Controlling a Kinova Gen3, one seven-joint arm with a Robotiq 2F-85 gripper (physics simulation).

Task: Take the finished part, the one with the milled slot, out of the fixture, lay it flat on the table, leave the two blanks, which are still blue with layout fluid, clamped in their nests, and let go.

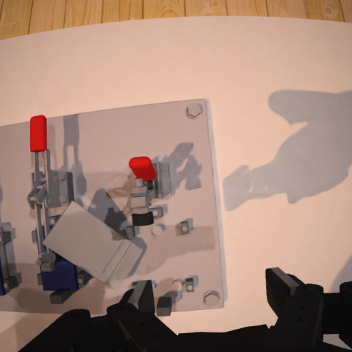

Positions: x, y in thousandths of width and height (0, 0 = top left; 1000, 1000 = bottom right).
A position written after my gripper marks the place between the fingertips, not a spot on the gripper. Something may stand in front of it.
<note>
I see my gripper (595, 825), a finished part (223, 672) and a blue blank (180, 791).
</note>
